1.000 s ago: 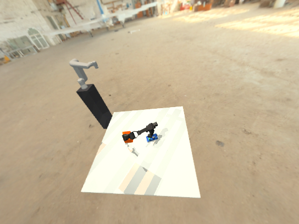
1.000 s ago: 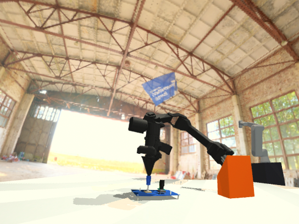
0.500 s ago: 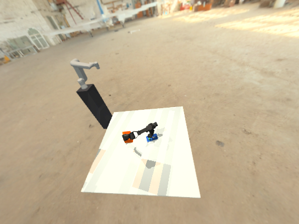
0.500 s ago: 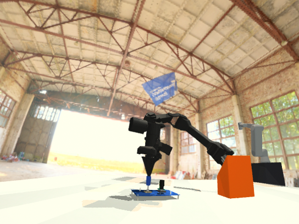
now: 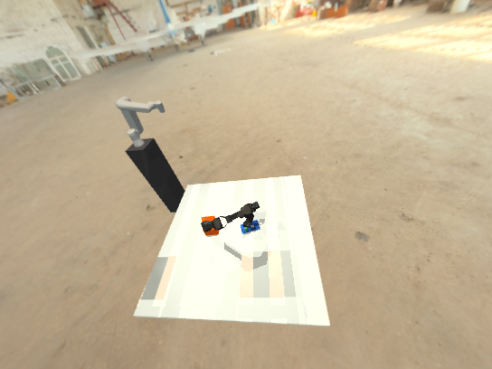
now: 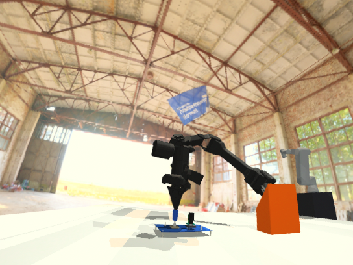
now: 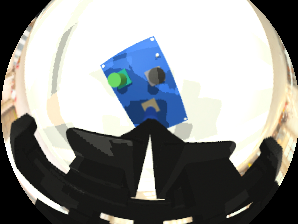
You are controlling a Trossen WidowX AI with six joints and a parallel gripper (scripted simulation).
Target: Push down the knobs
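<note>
Now: gripper tip 50 mm past the black knob, 10 mm to the right of it and 20 mm above it. From my gripper tip the other things lie so: blue knob 20 mm below.
</note>
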